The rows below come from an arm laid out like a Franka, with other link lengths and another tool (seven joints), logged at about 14 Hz.
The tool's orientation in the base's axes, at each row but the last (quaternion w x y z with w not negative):
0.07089, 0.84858, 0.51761, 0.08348
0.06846, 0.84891, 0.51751, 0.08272
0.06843, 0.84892, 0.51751, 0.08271
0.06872, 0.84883, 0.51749, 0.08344
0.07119, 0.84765, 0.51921, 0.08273
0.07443, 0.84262, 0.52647, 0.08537
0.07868, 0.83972, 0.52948, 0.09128
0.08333, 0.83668, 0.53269, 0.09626
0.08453, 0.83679, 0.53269, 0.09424
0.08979, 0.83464, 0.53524, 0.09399
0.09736, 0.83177, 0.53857, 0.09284
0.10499, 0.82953, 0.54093, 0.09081
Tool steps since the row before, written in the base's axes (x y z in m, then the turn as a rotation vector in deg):
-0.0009, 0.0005, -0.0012, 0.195, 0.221, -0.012
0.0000, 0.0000, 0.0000, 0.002, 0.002, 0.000
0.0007, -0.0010, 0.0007, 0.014, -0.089, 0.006
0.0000, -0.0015, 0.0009, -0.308, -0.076, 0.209
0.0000, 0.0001, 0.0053, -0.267, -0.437, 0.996
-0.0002, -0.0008, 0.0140, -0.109, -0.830, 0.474
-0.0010, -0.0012, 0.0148, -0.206, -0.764, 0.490
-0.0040, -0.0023, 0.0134, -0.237, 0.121, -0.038
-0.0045, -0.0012, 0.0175, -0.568, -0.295, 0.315
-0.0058, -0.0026, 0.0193, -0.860, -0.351, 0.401
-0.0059, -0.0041, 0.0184, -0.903, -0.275, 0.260
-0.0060, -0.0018, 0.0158, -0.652, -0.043, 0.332
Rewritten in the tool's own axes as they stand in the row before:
0.0000, -0.0013, 0.0010, 0.284, 0.066, 0.046
0.0000, 0.0000, 0.0000, 0.003, 0.001, 0.000
-0.0005, 0.0012, -0.0005, -0.072, 0.054, 0.000
-0.0013, 0.0009, -0.0008, -0.192, -0.190, -0.267
0.0004, 0.0010, -0.0052, -0.443, 0.171, -1.014
0.0001, 0.0032, -0.0137, -0.763, 0.367, -0.457
-0.0005, 0.0030, -0.0146, -0.743, 0.258, -0.497
-0.0028, 0.0007, -0.0139, 0.009, -0.267, -0.027
-0.0018, 0.0008, -0.0180, -0.482, -0.298, -0.434
-0.0036, 0.0008, -0.0200, -0.647, -0.509, -0.588
-0.0052, 0.0013, -0.0190, -0.602, -0.614, -0.468
-0.0035, -0.0003, -0.0166, -0.287, -0.465, -0.488

